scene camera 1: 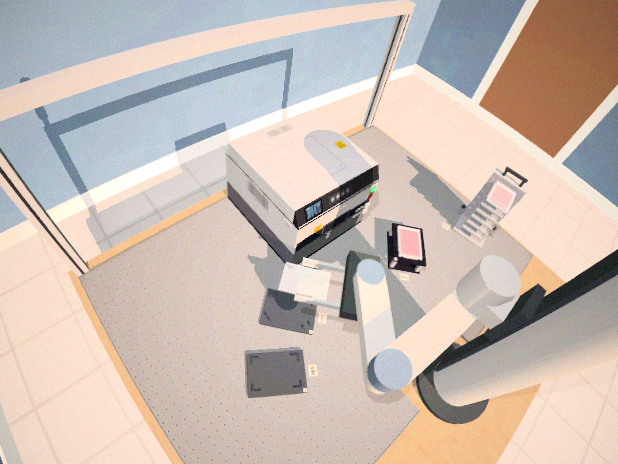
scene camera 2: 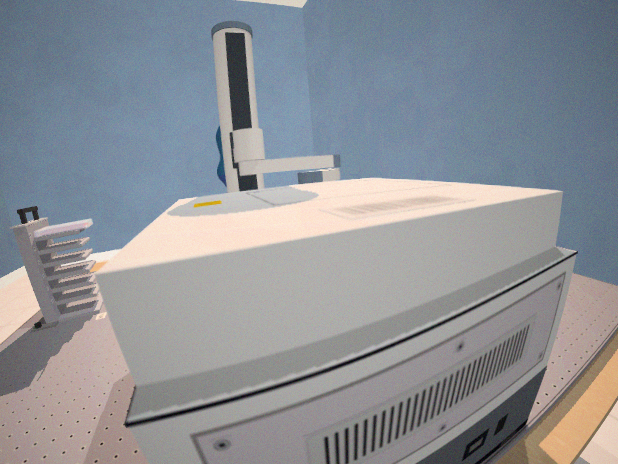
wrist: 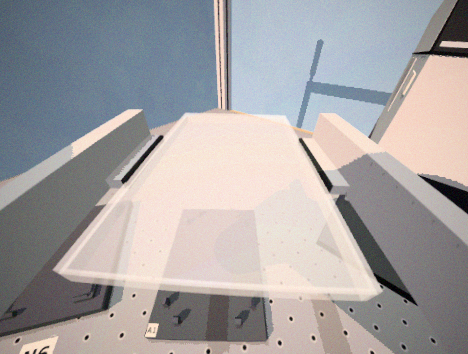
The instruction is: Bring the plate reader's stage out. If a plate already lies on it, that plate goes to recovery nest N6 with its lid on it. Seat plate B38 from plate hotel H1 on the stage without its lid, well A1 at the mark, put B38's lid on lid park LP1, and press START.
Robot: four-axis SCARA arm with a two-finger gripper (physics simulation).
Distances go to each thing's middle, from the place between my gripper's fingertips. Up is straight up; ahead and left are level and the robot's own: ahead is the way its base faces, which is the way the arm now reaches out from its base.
My gripper is now 10 mm past the dark lid pad (scene camera 1: 280,310), 20 mm to the right of it and 180 mm above it.
